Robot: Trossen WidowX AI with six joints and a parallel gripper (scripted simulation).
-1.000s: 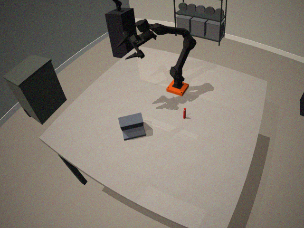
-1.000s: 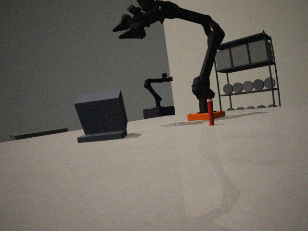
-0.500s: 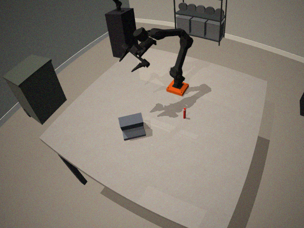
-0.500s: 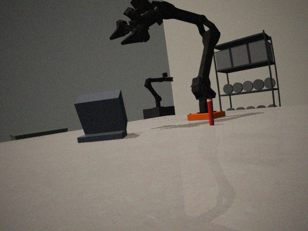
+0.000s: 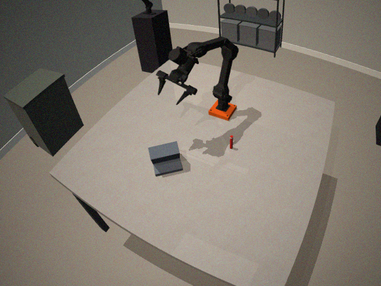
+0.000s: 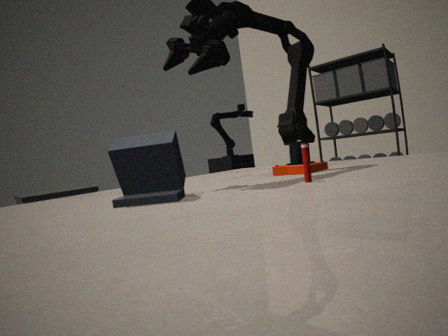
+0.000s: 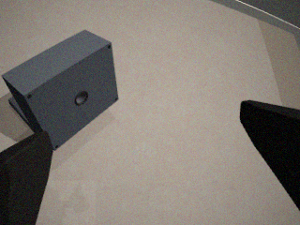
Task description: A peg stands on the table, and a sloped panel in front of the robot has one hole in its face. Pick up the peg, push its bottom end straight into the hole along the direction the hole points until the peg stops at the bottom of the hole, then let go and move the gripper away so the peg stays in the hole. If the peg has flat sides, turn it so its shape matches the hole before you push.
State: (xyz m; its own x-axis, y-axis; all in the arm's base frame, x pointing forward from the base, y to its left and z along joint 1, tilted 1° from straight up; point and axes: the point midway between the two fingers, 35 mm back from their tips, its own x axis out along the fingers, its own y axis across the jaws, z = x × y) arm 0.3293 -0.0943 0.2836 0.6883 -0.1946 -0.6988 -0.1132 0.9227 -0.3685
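The round red peg lies 11 cm behind my gripper tip, 25 cm to the left of it and 23 cm below it. The rest, counted from my gripper tip: grey sloped panel 11 cm ahead, 2 cm to the left, 22 cm below.
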